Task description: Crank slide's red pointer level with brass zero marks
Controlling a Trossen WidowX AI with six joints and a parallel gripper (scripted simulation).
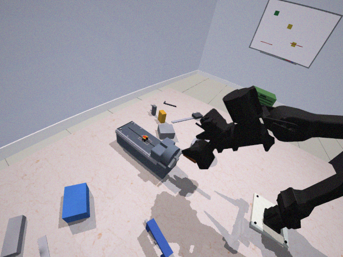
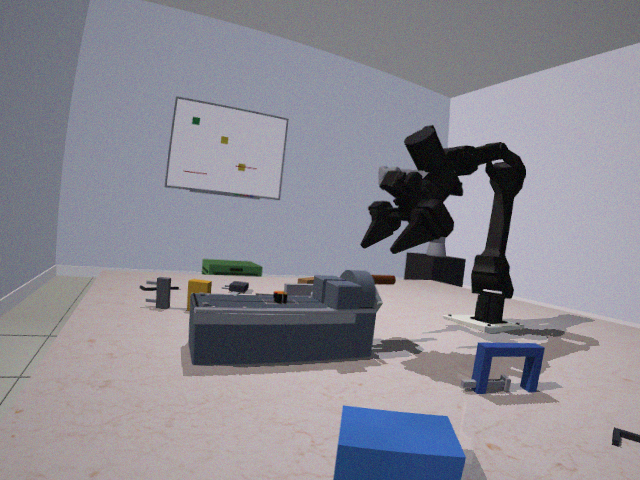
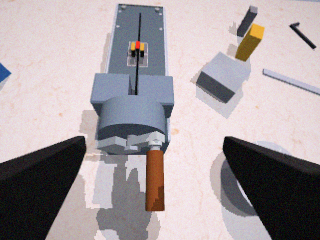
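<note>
Right now the brown crank handle is 50 mm below my gripper tip and 20 mm behind it. From my gripper tip the other things lie so: blue bracket (230 mm to the left, 130 mm below, 70 mm behind); then red pointer (170 mm ahead, 80 mm below, 20 mm to the left); then grey block (180 mm ahead, 140 mm to the right, 140 mm below).
</note>
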